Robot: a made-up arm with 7 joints.
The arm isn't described. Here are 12 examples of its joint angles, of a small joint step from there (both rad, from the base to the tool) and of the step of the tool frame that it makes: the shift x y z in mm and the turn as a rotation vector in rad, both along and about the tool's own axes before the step.
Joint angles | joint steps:
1: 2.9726 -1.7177 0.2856 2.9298 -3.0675 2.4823 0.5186 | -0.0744 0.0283 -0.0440 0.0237 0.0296 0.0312 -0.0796
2: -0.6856 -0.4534 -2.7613 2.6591 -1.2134 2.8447 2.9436 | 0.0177 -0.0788 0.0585 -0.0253 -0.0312 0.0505 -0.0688
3: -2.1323 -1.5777 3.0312 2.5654 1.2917 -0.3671 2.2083 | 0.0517 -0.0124 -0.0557 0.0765 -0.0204 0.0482 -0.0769
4: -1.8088 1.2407 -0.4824 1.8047 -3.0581 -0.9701 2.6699 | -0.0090 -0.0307 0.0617 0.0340 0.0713 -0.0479 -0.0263
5: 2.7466 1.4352 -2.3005 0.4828 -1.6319 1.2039 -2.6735 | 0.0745 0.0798 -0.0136 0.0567 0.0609 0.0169 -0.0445
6: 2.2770 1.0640 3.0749 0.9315 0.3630 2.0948 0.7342 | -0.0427 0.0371 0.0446 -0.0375 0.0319 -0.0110 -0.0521
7: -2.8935 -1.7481 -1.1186 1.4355 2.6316 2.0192 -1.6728 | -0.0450 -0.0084 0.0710 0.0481 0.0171 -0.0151 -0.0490
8: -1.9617 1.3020 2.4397 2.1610 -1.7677 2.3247 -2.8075 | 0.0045 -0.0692 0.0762 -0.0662 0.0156 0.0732 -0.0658
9: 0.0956 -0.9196 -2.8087 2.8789 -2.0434 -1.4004 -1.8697 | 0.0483 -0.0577 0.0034 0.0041 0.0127 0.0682 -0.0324
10: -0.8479 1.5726 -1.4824 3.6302 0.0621 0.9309 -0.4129 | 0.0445 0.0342 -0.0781 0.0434 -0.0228 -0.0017 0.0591
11: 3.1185 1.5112 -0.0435 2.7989 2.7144 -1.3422 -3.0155 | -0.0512 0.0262 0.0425 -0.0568 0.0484 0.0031 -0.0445
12: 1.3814 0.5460 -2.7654 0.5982 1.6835 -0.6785 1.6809 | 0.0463 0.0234 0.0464 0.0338 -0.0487 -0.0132 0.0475
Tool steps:
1: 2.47 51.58 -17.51 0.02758 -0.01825 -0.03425
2: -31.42 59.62 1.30 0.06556 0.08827 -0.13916
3: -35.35 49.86 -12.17 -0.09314 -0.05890 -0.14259
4: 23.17 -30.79 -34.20 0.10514 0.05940 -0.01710
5: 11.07 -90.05 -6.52 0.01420 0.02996 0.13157
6: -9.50 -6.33 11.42 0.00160 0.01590 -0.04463
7: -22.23 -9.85 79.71 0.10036 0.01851 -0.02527
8: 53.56 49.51 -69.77 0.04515 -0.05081 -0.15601
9: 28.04 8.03 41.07 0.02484 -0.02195 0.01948
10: 53.98 -39.93 -49.90 -0.04506 0.07255 -0.04489
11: -16.40 -3.57 51.76 0.09246 -0.09719 -0.02363
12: -35.66 34.99 -36.89 -0.06780 -0.10798 -0.00089
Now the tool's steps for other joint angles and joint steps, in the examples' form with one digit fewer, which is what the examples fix.
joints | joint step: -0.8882 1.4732 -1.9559 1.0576 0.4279 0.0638 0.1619 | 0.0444 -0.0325 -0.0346 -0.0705 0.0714 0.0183 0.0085
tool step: -14.2 44.5 2.7 -0.0195 -0.0537 0.1367
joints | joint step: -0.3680 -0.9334 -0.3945 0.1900 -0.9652 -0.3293 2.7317 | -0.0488 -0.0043 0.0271 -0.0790 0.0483 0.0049 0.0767
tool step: 23.8 33.9 0.6 -0.0365 0.0594 0.1283
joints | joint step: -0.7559 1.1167 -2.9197 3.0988 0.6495 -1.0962 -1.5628 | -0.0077 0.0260 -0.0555 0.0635 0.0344 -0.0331 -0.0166
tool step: 42.2 34.8 14.9 -0.0950 0.0499 0.0291
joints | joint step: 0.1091 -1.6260 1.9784 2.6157 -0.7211 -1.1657 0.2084 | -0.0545 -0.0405 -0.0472 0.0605 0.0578 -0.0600 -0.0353
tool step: -6.1 -13.4 -15.2 -0.0011 0.0538 -0.0318
